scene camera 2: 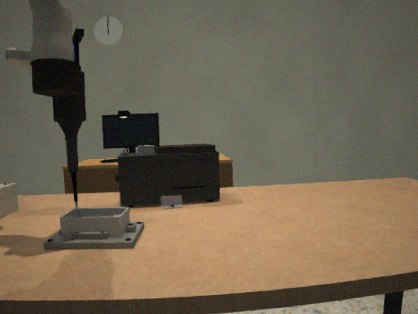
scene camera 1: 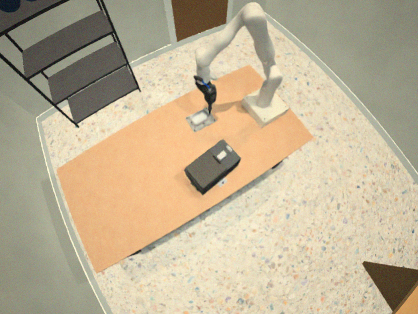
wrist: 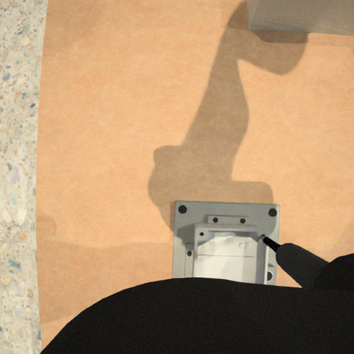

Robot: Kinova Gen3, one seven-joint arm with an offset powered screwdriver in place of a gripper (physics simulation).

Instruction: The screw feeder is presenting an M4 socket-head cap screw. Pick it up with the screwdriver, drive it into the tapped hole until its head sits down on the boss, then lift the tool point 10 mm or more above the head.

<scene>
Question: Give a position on a black screw feeder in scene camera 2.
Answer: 140,183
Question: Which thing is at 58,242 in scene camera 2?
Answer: A grey base plate.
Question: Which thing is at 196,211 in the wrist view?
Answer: A grey base plate.
</scene>
